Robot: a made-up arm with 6 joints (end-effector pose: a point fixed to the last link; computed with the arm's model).
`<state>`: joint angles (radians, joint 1 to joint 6).
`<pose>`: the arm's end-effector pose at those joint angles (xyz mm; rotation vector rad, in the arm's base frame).
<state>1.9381 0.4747 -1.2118 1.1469 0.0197 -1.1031</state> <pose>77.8 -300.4 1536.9 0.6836 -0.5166 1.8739</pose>
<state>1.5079 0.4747 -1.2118 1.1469 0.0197 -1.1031</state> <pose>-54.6 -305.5 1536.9 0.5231 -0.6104 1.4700</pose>
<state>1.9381 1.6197 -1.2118 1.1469 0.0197 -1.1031</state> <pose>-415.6 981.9 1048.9 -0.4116 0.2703 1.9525</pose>
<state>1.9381 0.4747 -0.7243 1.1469 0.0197 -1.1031</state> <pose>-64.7 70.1 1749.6 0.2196 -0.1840 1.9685</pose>
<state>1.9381 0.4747 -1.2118 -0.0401 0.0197 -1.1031</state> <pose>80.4 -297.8 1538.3 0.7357 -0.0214 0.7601</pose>
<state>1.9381 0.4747 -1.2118 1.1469 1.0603 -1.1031</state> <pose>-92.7 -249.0 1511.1 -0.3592 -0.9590 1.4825</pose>
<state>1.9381 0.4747 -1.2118 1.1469 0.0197 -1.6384</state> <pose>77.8 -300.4 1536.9 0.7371 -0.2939 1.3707</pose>
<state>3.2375 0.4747 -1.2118 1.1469 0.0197 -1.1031</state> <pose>310.3 -5.6 1536.9 -1.0780 -0.0028 -2.8184</pose>
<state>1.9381 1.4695 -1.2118 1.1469 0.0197 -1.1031</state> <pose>-367.1 855.9 1199.1 -0.2678 0.1666 1.9707</pose>
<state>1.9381 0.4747 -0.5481 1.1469 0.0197 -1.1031</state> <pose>-122.9 221.3 1775.7 0.0504 -0.0624 1.9804</pose>
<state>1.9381 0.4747 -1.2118 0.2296 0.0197 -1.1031</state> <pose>79.6 -298.2 1538.3 0.7406 -0.1279 1.0151</pose>
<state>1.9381 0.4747 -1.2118 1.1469 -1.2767 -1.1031</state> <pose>216.5 -212.2 1392.9 2.0042 0.3044 1.8467</pose>
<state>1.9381 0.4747 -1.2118 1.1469 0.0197 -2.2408</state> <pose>77.8 -300.4 1536.9 0.7478 -0.0587 0.7990</pose>
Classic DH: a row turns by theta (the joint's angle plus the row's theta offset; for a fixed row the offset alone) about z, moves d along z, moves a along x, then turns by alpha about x. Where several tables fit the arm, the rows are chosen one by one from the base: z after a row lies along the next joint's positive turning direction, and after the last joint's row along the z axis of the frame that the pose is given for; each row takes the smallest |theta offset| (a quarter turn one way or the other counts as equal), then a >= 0, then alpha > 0; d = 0 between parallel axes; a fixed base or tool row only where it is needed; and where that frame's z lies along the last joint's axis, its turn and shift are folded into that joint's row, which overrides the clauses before.
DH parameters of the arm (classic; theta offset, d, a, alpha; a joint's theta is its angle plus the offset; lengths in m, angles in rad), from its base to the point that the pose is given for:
joint 1: 0 0.227 0 -1.5708
joint 2: -1.5708 0 0.695 0
joint 3: 1.5708 0.032 0 1.5708
joint 4: 0 0.752 0 -1.5708
joint 5: 0 0 0 1.5708
joint 6: 0 0.181 0 0

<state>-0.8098 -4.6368 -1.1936 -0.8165 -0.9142 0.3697</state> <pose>776.1 -617.0 993.0 -0.6961 -0.0749 -1.0608</pose>
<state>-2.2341 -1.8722 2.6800 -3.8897 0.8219 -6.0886</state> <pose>156.8 2.2 695.8 0.5066 0.2030 0.5619</pose>
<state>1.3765 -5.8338 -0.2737 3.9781 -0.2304 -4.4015</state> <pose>33.4 494.3 1762.1 -0.3790 0.0738 0.9568</pose>
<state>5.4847 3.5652 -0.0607 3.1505 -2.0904 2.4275</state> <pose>-441.9 501.5 -969.8 -0.0384 -0.7558 -1.4544</pose>
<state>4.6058 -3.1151 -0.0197 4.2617 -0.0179 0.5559</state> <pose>37.5 22.3 -1400.7 0.3304 3.1079 0.0228</pose>
